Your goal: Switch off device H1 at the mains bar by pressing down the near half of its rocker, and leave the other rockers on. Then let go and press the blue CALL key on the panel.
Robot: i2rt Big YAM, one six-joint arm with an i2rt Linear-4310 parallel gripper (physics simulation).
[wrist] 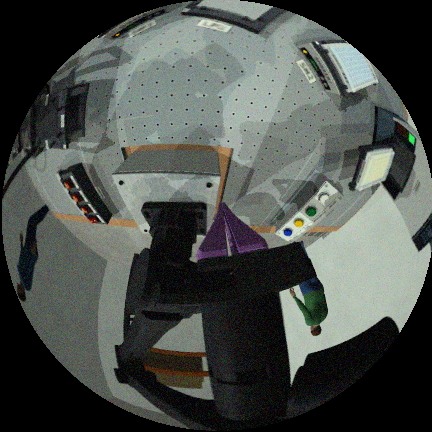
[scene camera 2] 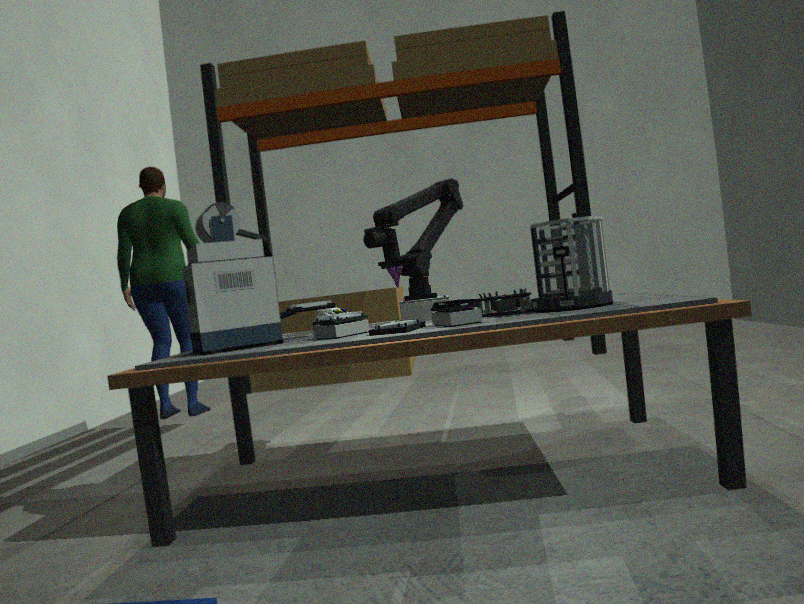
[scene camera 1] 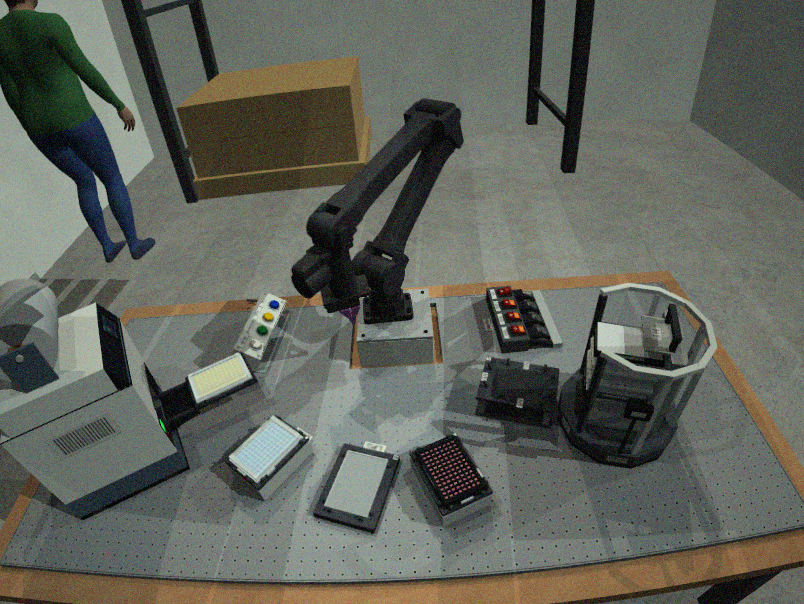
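Seen in the pictures: gripper, fingertip midpoint: [wrist: 221,205] [scene camera 2: 398,287] [scene camera 1: 353,322]; arm's base at its link origin: [wrist: 176,216] [scene camera 2: 420,298] [scene camera 1: 387,310].
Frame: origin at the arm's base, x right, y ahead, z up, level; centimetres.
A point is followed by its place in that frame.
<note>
The mains bar [scene camera 1: 510,341] @(x -28.1, y 11.8, z -3.8 cm) [wrist: 91,194] @(x -26.6, y 2.3, z -5.5 cm) lies right of the arm's base in scene camera 1. Its rocker at the back end [scene camera 1: 503,291] @(x -30.8, y -5.7, z -2.7 cm) [wrist: 93,219] @(x -30.5, y -5.6, z -2.7 cm) looks darker red; the other three glow orange. Their labels are too small to read. The white panel [scene camera 1: 248,339] @(x 34.7, y 4.7, z -0.4 cm) [wrist: 318,205] @(x 33.1, y 3.2, z -1.2 cm) lies left of the base, with a blue key [scene camera 1: 274,304] @(x 29.8, y -8.4, z -0.8 cm) [wrist: 288,232] @(x 29.9, y -8.4, z -0.7 cm) at its back end, then yellow, green and white keys. My gripper [scene camera 1: 351,317] @(x 7.9, y 9.0, z 5.3 cm) [scene camera 2: 395,280] @(x 7.9, y 9.0, z 5.3 cm) [wrist: 221,205] @(x 7.9, y 9.0, z 5.3 cm), with purple fingers, is shut and empty. It hangs between base and panel, apart from both.
The arm's metal base block [scene camera 1: 395,351] @(x -0.7, y 10.1, z -4.3 cm) [wrist: 167,182] @(x 0.1, y 8.4, z 0.0 cm) stands beside the gripper. A plate machine [scene camera 1: 84,422] @(x 55.1, y 40.6, z 16.3 cm) [scene camera 2: 237,299] @(x 56.6, y 41.3, z 7.5 cm) with an extended tray is at the left. A black box [scene camera 1: 519,383] @(x -26.1, y 26.6, z -1.7 cm) and a clear round enclosure [scene camera 1: 571,416] @(x -35.0, y 35.5, z -3.7 cm) [scene camera 2: 571,300] @(x -42.5, y 46.6, z -4.7 cm) are at the right. A person [scene camera 1: 51,78] [scene camera 2: 155,240] stands behind the table.
</note>
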